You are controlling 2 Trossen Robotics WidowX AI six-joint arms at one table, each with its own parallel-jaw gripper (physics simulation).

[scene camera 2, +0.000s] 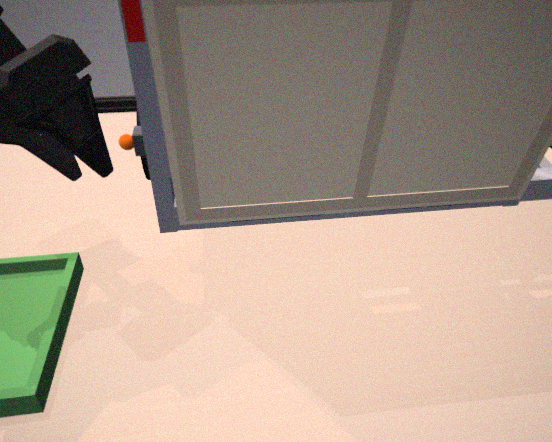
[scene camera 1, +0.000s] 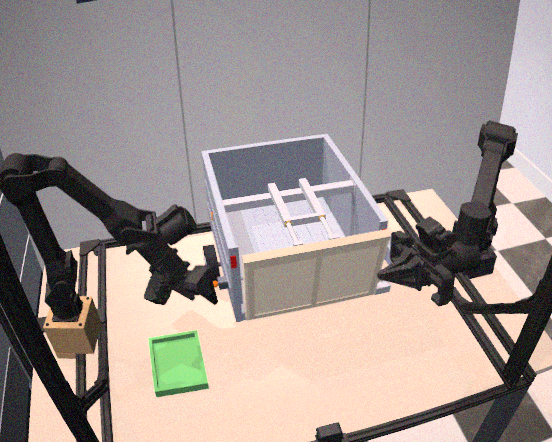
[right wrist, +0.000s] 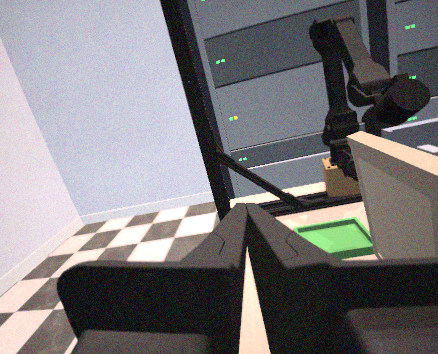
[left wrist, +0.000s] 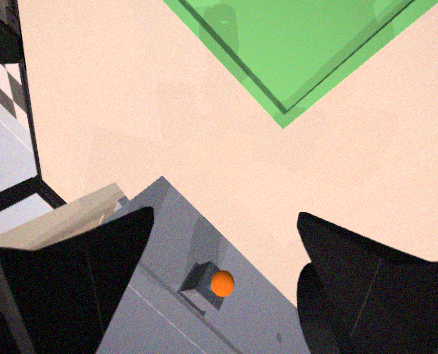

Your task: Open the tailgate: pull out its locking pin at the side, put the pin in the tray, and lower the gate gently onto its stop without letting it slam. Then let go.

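Seen in the pictures: left gripper, fingertip midpoint: (scene camera 2: pixel 92 176) (scene camera 1: pixel 205 301) (left wrist: pixel 226 216); right gripper, fingertip midpoint: (scene camera 1: pixel 378 276) (right wrist: pixel 244 211); left arm's base at its link origin: (scene camera 1: pixel 67 311).
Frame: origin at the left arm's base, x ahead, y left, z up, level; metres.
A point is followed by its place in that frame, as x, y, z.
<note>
The tailgate (scene camera 1: pixel 315 275) @(0.549, -0.014, 0.099) (scene camera 2: pixel 280 110) @(0.485, -0.023, 0.085) (right wrist: pixel 400 200) @(0.504, -0.026, 0.129) is a beige panel standing upright and closed across the grey truck bed. The locking pin shows as an orange ball (scene camera 1: pixel 215 283) @(0.339, 0.067, 0.014) (scene camera 2: pixel 126 142) @(0.340, 0.064, 0.011) (left wrist: pixel 222 283) @(0.332, 0.066, 0.011) at a small dark block on the bed's side; its shaft is hidden. My left gripper (scene camera 1: pixel 204 299) @(0.315, 0.034, -0.009) (scene camera 2: pixel 92 172) @(0.315, 0.034, -0.009) (left wrist: pixel 226 216) @(0.315, 0.034, -0.009) is open and empty, beside the pin with a gap; the left wrist view shows the ball between the finger lines. My right gripper (scene camera 1: pixel 381 275) @(0.640, -0.139, 0.206) (right wrist: pixel 244 211) @(0.640, -0.139, 0.206) is shut and empty beside the tailgate's right edge. The green tray (scene camera 1: pixel 153 367) @(0.197, -0.089, -0.087) (scene camera 2: pixel 62 327) @(0.305, -0.062, -0.099) (left wrist: pixel 250 82) @(0.291, -0.022, -0.087) holds no pin.
The grey truck bed (scene camera 1: pixel 215 200) @(0.350, 0.161, 0.170) (left wrist: pixel 165 315) @(0.367, 0.064, 0.036) stands behind the gate, with a white rack (scene camera 1: pixel 277 202) @(0.482, 0.130, 0.179) inside. A dark wheel (scene camera 1: pixel 210 256) @(0.321, 0.186, -0.009) is on its left side. The left arm's wooden base block (scene camera 1: pixel 75 337) @(0.021, -0.050, -0.032) and a black frame rail (scene camera 1: pixel 103 320) @(0.057, 0.051, -0.084) stand at the left.
</note>
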